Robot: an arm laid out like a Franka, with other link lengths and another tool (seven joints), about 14 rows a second.
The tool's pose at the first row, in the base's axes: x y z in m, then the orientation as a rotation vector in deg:
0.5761, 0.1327, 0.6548, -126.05, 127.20, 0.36
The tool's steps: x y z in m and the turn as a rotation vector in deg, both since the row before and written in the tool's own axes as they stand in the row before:
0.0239, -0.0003, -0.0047, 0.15, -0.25, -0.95
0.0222, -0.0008, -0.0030, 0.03, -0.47, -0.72
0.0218, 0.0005, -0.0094, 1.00, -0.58, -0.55
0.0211, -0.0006, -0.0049, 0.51, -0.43, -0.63
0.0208, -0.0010, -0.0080, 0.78, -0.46, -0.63
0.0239, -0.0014, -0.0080, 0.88, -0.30, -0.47
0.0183, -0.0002, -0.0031, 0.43, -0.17, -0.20
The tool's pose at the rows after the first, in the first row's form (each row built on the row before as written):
0.5761, 0.1087, 0.6592, -126.90, 125.95, 0.46
0.5770, 0.0865, 0.6618, -127.44, 124.90, 0.93
0.5768, 0.0645, 0.6706, -127.22, 123.52, 0.47
0.5779, 0.0433, 0.6747, -127.41, 122.36, 0.37
0.5795, 0.0222, 0.6818, -127.43, 121.06, 0.02
0.5817, -0.0020, 0.6886, -127.29, 119.97, -0.60
0.5828, -0.0204, 0.6907, -127.18, 119.46, -0.87

